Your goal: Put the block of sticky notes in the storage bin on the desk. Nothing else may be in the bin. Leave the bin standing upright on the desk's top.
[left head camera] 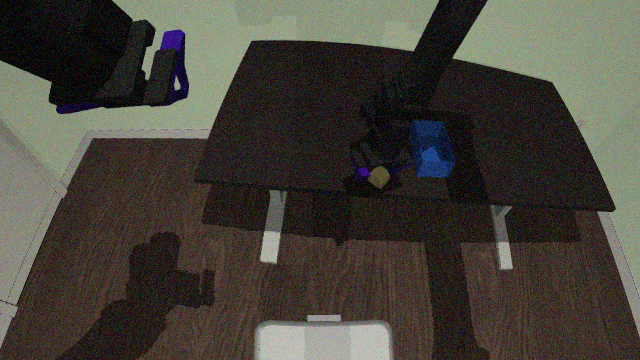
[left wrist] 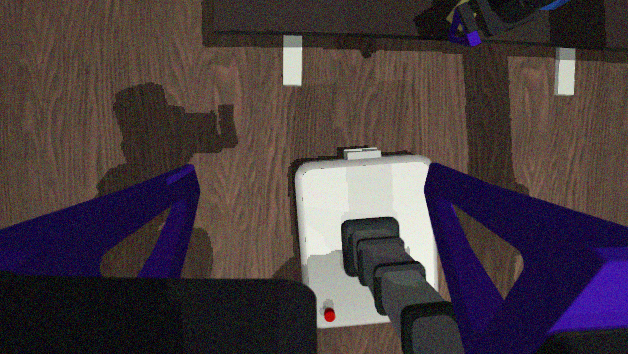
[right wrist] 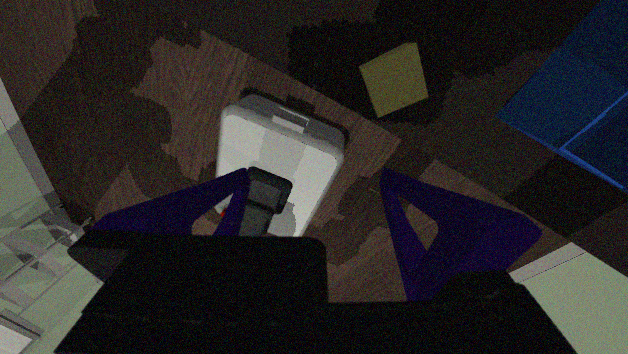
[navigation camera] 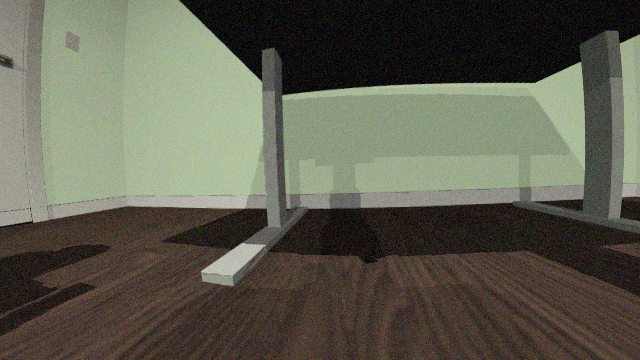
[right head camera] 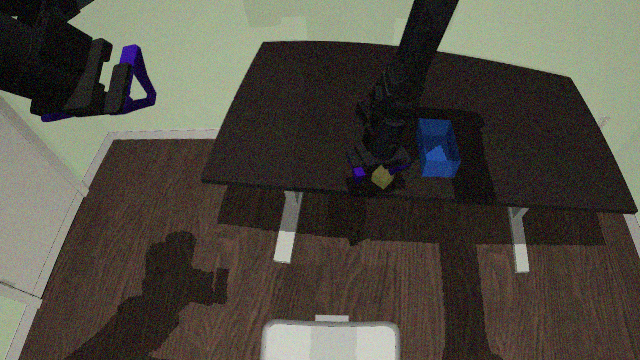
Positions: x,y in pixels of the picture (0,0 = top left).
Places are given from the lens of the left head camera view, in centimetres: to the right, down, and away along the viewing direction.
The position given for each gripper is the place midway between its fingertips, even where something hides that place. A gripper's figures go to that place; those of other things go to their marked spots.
left gripper (left head camera: pixel 149 95): -18, -9, 30
blue storage bin (left head camera: pixel 433 157): 35, -7, 98
dark desk (left head camera: pixel 289 120): -10, -19, 106
